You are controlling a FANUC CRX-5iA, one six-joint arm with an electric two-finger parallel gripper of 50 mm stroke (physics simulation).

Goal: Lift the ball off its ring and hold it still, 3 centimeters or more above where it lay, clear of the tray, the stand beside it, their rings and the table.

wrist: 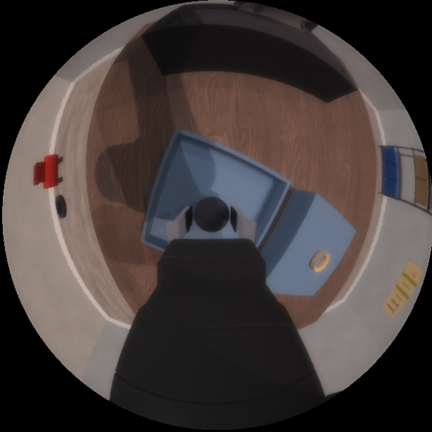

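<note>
A dark round ball (211,214) shows between the two fingertips in the view, with a gap on each side. It lies over the blue tray (232,150); the ring under it is hidden. My gripper (211,213) is open, its dark finger pads left and right of the ball. How far the fingertips are above or around the ball I cannot tell. The blue stand (295,245) is beside the tray at the right, with a yellow ring (320,261) on its top.
The wooden table (240,105) extends around the tray and stand. A large dark block (240,55) stands at the far edge. The tray's raised walls surround the ball's area. A red object (50,171) and a shelf rack (381,170) are off at the sides, beyond the table.
</note>
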